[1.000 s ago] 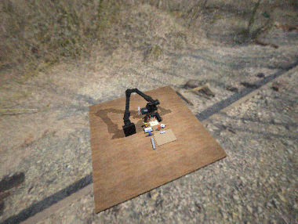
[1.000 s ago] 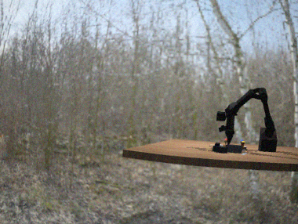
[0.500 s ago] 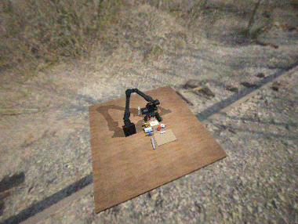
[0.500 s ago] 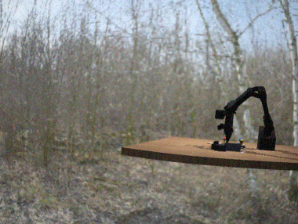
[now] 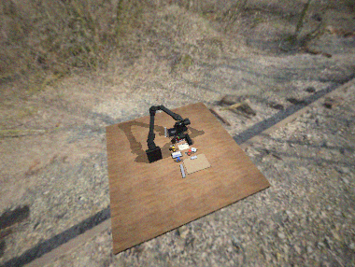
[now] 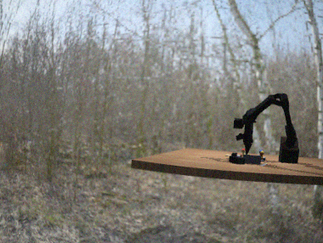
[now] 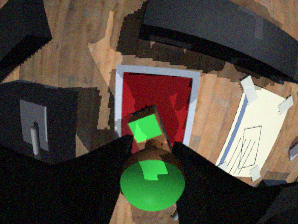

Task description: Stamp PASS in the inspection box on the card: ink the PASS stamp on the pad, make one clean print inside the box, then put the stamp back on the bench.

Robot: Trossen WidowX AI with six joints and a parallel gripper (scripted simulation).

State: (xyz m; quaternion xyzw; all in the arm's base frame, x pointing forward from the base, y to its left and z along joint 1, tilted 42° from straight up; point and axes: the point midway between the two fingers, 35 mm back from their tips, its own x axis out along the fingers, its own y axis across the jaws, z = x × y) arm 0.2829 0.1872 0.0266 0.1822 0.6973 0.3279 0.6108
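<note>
The red ink pad is 40 mm below my gripper tip. Also, from my gripper tip: card: 110 mm to the right, 40 mm below, 20 mm ahead; then long black block: 90 mm ahead, 40 mm to the right, 30 mm below; then green-knobbed stamp: right at my gripper tip.
</note>
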